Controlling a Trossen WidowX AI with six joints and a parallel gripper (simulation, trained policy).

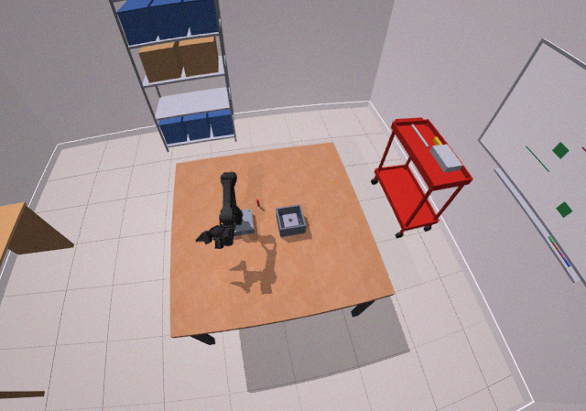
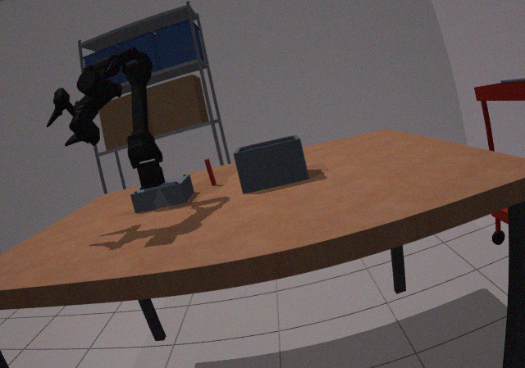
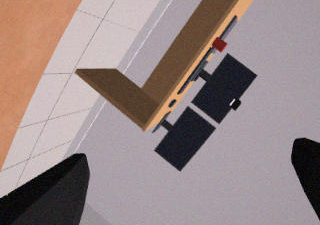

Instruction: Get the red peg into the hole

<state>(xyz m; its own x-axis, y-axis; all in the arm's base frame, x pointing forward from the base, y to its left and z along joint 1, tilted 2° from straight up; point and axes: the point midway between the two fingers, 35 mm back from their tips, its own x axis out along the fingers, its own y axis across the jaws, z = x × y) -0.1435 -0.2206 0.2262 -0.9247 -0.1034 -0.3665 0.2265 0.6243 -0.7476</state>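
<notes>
My gripper tip is now 36 cm to the right of the red peg, 32 cm short of it and 23 cm above it. The rest, counted from my gripper tip: light grey plate: 51 cm ahead, 22 cm below, 20 cm to the left; dark grey box: 51 cm ahead, 24 cm below, 20 cm to the left.
</notes>
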